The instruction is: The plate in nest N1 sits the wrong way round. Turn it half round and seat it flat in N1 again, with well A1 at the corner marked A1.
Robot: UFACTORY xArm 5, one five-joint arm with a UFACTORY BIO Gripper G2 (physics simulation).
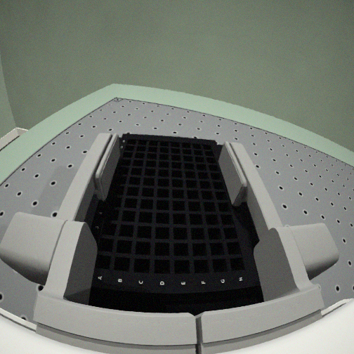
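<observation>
The black plate lies below my gripper, its grid of square wells facing up. Letters A to H run left to right along its near edge, with A at the near left. Most row numbers on its left side are hidden by the left finger. My gripper is shut to its narrow stop with nothing between the fingers. The two fingers stand over the plate's left and right margins and cover parts of them. The area around the plate's near edge is too dark to tell plate from nest, and the nest's A1 mark cannot be made out.
A grey board with rows of holes lies under and around the plate. A pale green border runs along its far and left sides. Part of a white-edged object shows at the far left.
</observation>
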